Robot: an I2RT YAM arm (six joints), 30 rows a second.
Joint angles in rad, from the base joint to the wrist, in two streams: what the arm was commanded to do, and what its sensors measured. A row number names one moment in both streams.
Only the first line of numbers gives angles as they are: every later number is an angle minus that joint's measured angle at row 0.
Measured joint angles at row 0:
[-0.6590, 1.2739, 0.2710, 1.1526, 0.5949, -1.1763]
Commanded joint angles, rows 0 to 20:
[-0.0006, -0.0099, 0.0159, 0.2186, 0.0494, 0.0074]
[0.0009, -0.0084, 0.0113, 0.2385, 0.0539, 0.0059]
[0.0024, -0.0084, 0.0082, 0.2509, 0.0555, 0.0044]
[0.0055, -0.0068, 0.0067, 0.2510, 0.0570, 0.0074]
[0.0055, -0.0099, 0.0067, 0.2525, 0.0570, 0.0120]
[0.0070, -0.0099, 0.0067, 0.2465, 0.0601, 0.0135]
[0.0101, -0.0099, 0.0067, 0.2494, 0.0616, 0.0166]
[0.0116, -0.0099, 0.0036, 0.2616, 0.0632, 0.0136]
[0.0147, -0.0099, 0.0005, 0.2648, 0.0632, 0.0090]
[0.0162, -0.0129, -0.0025, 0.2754, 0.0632, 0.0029]
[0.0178, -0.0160, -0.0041, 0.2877, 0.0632, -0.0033]
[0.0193, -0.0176, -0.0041, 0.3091, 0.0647, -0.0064]
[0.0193, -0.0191, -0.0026, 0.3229, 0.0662, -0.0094]
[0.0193, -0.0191, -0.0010, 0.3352, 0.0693, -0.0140]
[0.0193, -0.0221, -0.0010, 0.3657, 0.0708, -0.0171]
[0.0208, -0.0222, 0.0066, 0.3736, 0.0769, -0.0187]
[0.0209, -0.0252, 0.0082, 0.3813, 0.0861, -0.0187]
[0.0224, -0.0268, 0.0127, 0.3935, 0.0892, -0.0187]
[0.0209, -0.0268, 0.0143, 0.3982, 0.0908, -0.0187]
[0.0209, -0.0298, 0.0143, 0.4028, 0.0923, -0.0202]
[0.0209, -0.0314, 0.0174, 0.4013, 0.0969, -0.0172]
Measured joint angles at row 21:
[0.0156, -0.0011, -0.0003, 0.1438, 0.0694, -0.0347]
